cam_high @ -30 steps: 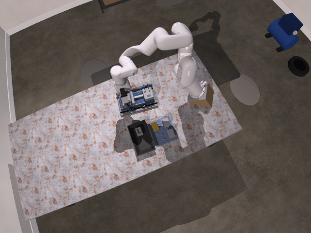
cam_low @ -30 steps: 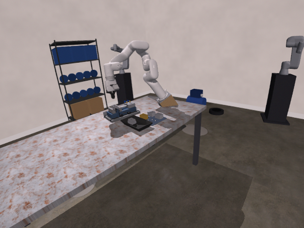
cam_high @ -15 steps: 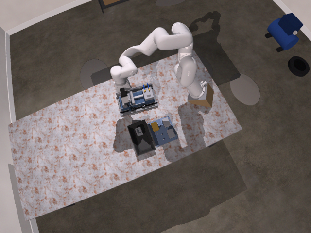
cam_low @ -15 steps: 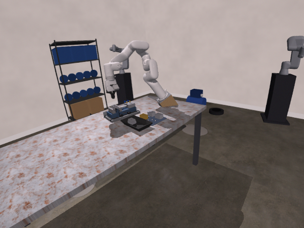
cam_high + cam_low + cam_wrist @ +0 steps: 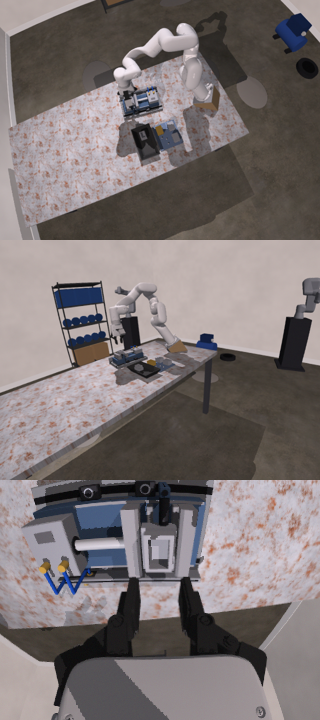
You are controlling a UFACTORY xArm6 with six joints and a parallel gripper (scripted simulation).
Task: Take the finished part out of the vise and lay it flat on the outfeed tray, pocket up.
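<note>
Now: hand 12 cm above the vise rod, 8 cm past it and 3 cm to the right of it. Round my hand: blue fixture plate 34 cm to the left, 20 cm below, 6 cm behind; then yellow block 28 cm to the left, 17 cm below, 3 cm behind.
</note>
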